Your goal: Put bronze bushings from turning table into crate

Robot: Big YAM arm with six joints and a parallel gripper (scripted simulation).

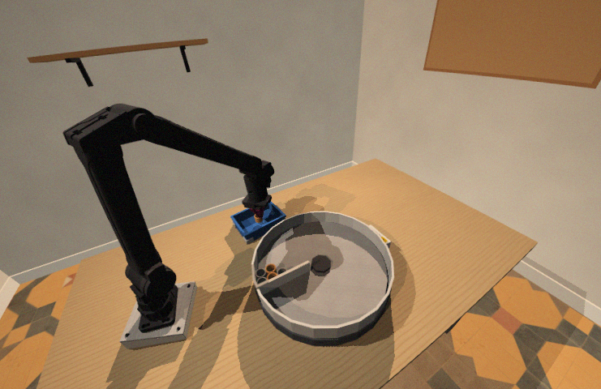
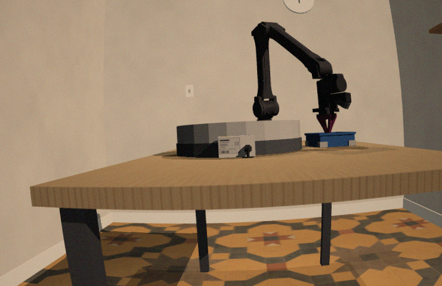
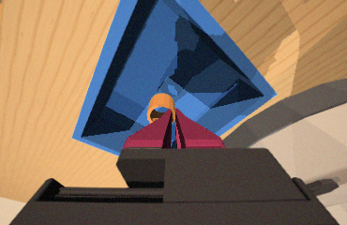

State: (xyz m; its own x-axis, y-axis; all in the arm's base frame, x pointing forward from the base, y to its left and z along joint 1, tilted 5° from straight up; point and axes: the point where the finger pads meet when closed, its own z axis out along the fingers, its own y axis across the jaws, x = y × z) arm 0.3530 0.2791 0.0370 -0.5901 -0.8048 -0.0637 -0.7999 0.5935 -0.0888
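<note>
Right now the blue crate is 1 cm behind my hand, 1 cm to the left of it and 3 cm below it. Round my hand: grey turning table 13 cm ahead, 32 cm to the right.
</note>
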